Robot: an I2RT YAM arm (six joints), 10 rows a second.
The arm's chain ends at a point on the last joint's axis. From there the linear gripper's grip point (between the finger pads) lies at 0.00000 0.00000 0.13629 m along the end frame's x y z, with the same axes.
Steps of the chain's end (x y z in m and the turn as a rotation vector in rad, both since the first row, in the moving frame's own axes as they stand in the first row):
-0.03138, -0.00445, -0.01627, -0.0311, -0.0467, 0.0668
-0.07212, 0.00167, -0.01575, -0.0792, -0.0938, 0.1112
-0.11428, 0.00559, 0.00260, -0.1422, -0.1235, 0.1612
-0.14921, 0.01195, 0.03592, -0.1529, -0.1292, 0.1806
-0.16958, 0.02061, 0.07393, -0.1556, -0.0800, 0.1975
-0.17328, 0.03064, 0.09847, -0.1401, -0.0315, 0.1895
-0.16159, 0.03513, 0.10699, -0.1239, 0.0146, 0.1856
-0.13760, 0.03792, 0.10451, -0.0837, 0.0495, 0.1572
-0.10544, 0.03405, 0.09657, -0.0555, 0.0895, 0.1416
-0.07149, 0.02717, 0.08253, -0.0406, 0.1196, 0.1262
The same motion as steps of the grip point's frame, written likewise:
-0.03788, -0.00043, -0.01648, -0.0311, -0.0467, 0.0668
-0.08544, 0.01171, -0.01677, -0.0792, -0.0938, 0.1112
-0.13249, 0.02342, 0.00020, -0.1422, -0.1235, 0.1612
-0.16848, 0.03096, 0.03321, -0.1529, -0.1292, 0.1806
-0.18244, 0.04050, 0.07186, -0.1556, -0.0800, 0.1975
-0.17933, 0.04915, 0.09707, -0.1401, -0.0315, 0.1895
-0.16118, 0.05206, 0.10593, -0.1239, 0.0146, 0.1856
-0.13179, 0.04979, 0.10387, -0.0837, 0.0495, 0.1572
-0.09384, 0.04244, 0.09582, -0.0555, 0.0895, 0.1416
-0.05562, 0.03370, 0.08145, -0.0406, 0.1196, 0.1262

